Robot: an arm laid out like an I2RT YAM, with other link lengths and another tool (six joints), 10 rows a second.
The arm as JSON. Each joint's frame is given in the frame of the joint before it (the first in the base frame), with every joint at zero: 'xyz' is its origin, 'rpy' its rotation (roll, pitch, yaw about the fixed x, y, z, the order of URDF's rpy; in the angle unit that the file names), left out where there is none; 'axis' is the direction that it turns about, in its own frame. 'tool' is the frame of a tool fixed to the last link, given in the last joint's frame.
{
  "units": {
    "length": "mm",
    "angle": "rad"
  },
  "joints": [
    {
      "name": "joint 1",
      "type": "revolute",
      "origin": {
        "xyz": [
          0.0,
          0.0,
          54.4
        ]
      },
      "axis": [
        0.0,
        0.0,
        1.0
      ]
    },
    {
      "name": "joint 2",
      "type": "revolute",
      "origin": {
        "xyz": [
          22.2,
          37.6,
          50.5
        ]
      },
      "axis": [
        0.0,
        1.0,
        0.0
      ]
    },
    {
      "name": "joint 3",
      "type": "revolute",
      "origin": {
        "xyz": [
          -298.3,
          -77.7,
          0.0
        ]
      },
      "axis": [
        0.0,
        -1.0,
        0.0
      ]
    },
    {
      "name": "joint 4",
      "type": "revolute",
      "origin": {
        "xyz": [
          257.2,
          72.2,
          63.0
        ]
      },
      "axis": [
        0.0,
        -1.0,
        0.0
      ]
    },
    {
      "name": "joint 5",
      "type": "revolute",
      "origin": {
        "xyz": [
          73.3,
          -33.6,
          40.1
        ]
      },
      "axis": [
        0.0,
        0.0,
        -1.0
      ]
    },
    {
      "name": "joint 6",
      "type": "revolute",
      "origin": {
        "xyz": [
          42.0,
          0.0,
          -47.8
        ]
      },
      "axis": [
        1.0,
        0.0,
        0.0
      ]
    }
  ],
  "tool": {
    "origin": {
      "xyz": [
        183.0,
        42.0,
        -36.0
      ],
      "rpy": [
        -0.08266,
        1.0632,
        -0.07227
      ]
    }
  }
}
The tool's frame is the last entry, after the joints.
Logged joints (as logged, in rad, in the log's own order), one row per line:
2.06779 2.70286 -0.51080 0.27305 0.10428 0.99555
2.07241 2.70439 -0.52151 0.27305 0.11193 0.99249
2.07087 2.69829 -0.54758 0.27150 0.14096 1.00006
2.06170 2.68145 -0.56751 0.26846 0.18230 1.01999
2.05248 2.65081 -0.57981 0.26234 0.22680 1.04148
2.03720 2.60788 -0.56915 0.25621 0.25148 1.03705
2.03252 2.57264 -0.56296 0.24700 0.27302 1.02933
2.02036 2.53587 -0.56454 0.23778 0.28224 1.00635
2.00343 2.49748 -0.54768 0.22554 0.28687 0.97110
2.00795 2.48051 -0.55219 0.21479 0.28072 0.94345
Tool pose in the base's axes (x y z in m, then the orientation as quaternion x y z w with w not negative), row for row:
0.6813 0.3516 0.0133 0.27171 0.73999 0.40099 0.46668
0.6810 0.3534 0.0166 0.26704 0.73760 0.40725 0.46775
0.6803 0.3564 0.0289 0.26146 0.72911 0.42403 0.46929
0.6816 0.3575 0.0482 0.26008 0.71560 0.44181 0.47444
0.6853 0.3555 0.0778 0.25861 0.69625 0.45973 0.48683
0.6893 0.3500 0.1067 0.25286 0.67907 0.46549 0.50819
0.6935 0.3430 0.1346 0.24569 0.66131 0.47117 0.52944
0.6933 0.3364 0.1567 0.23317 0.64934 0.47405 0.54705
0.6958 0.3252 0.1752 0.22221 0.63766 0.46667 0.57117
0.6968 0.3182 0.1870 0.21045 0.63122 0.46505 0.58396
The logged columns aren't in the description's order. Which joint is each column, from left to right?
Columns, left to right: joint 3, joint 2, joint 5, joint 1, joint 4, joint 6.
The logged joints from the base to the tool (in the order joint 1, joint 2, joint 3, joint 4, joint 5, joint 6), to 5 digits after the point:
0.27305 2.70286 2.06779 0.10428 -0.51080 0.99555
0.27305 2.70439 2.07241 0.11193 -0.52151 0.99249
0.27150 2.69829 2.07087 0.14096 -0.54758 1.00006
0.26846 2.68145 2.06170 0.18230 -0.56751 1.01999
0.26234 2.65081 2.05248 0.22680 -0.57981 1.04148
0.25621 2.60788 2.03720 0.25148 -0.56915 1.03705
0.24700 2.57264 2.03252 0.27302 -0.56296 1.02933
0.23778 2.53587 2.02036 0.28224 -0.56454 1.00635
0.22554 2.49748 2.00343 0.28687 -0.54768 0.97110
0.21479 2.48051 2.00795 0.28072 -0.55219 0.94345

